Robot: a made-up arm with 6 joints. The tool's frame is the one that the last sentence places.
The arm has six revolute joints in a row. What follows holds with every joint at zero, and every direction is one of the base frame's.
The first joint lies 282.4 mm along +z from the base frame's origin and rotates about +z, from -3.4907 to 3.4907 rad.
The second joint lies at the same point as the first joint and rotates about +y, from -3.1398 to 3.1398 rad.
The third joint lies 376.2 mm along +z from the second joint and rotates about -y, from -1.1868 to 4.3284 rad.
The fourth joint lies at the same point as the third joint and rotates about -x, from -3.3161 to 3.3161 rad.
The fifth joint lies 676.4 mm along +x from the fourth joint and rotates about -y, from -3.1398 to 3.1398 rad.
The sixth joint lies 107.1 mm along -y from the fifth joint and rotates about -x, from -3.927 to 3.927 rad.
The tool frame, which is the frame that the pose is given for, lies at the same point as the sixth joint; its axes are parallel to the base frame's.
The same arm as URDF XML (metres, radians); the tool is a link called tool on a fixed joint. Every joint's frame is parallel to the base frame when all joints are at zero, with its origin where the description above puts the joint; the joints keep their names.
<robot name="arm">
<link name="base"/>
<link name="link1"/>
<link name="link2"/>
<link name="link3"/>
<link name="link4"/>
<link name="link5"/>
<link name="link6"/>
<link name="tool"/>
<joint name="joint 1" type="revolute"><parent link="base"/><child link="link1"/><origin xyz="0 0 0.2824"/><axis xyz="0 0 1"/><limit lower="-3.4907" upper="3.4907"/></joint>
<joint name="joint 2" type="revolute"><parent link="link1"/><child link="link2"/><origin xyz="0 0 0"/><axis xyz="0 1 0"/><limit lower="-3.1398" upper="3.1398"/></joint>
<joint name="joint 3" type="revolute"><parent link="link2"/><child link="link3"/><origin xyz="0 0 0.3762"/><axis xyz="0 -1 0"/><limit lower="-1.1868" upper="4.3284"/></joint>
<joint name="joint 4" type="revolute"><parent link="link3"/><child link="link4"/><origin xyz="0 0 0"/><axis xyz="-1 0 0"/><limit lower="-3.3161" upper="3.3161"/></joint>
<joint name="joint 5" type="revolute"><parent link="link4"/><child link="link5"/><origin xyz="0.6764 0 0"/><axis xyz="0 -1 0"/><limit lower="-3.1398" upper="3.1398"/></joint>
<joint name="joint 6" type="revolute"><parent link="link5"/><child link="link6"/><origin xyz="0 -0.1071 0"/><axis xyz="-1 0 0"/><limit lower="-3.927" upper="3.927"/></joint>
<joint name="tool_fixed" type="fixed"><parent link="link6"/><child link="tool"/><origin xyz="0 0 0"/></joint>
</robot>

